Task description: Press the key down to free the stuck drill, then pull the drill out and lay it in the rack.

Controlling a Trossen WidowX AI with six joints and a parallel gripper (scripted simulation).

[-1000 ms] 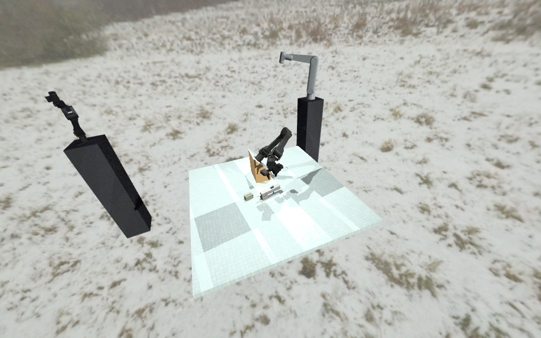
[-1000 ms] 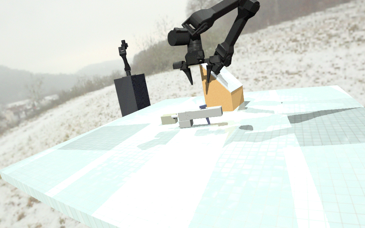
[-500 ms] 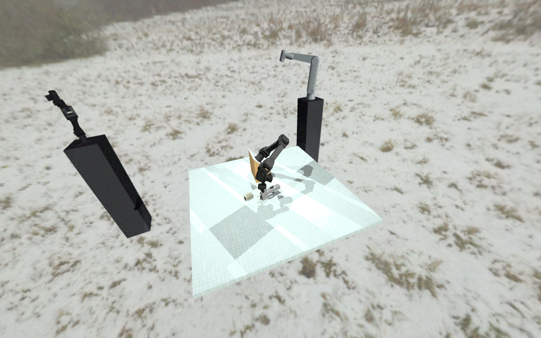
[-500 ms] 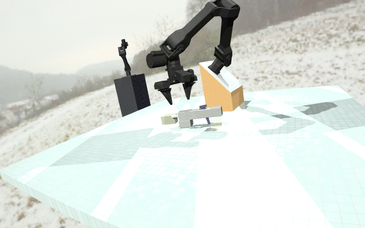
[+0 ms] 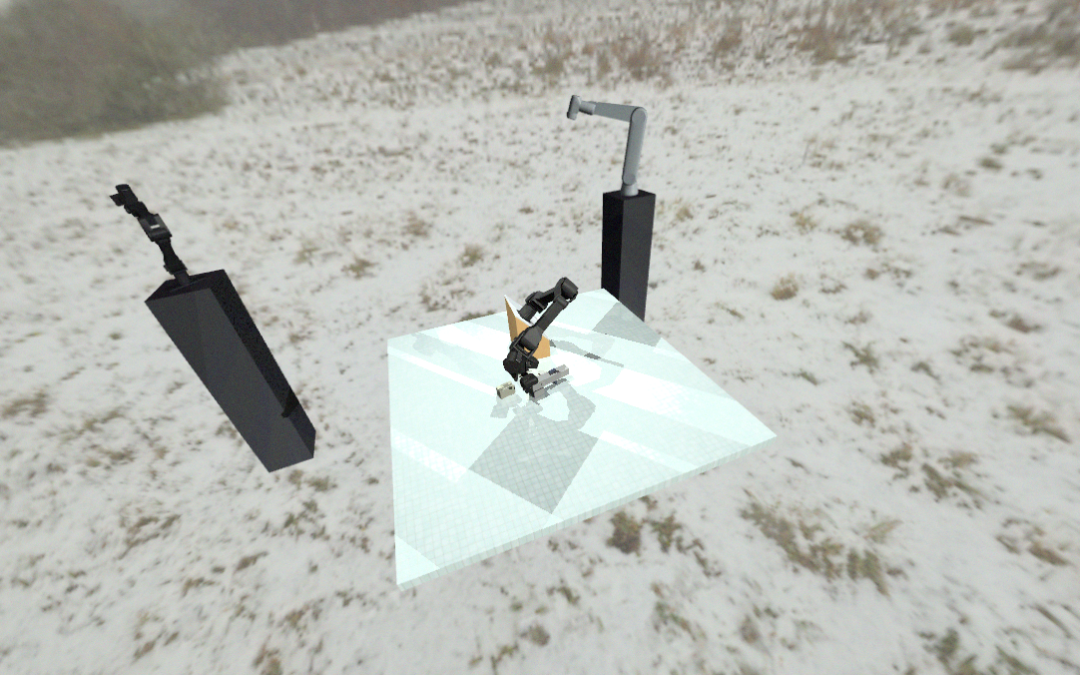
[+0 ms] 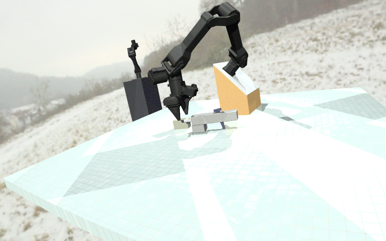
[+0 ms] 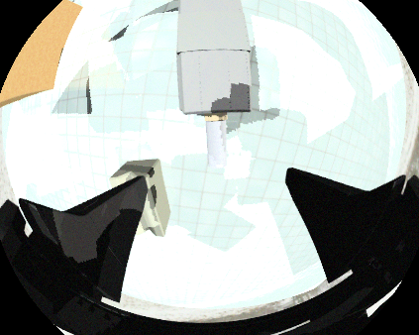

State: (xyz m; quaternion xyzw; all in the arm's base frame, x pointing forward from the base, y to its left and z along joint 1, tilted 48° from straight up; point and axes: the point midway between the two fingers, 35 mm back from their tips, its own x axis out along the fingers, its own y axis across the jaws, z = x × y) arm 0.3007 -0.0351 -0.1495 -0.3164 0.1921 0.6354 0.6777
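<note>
The drill lies 70 mm to the left of my gripper tip, 10 mm below it and 10 mm behind it. The rest, counted from my gripper tip: beige rack (70 mm behind, 50 mm to the right, 50 mm below); then grey housing block (120 mm to the left, 20 mm below, 20 mm behind); then blue key (150 mm to the left, 20 mm behind, 10 mm below).
</note>
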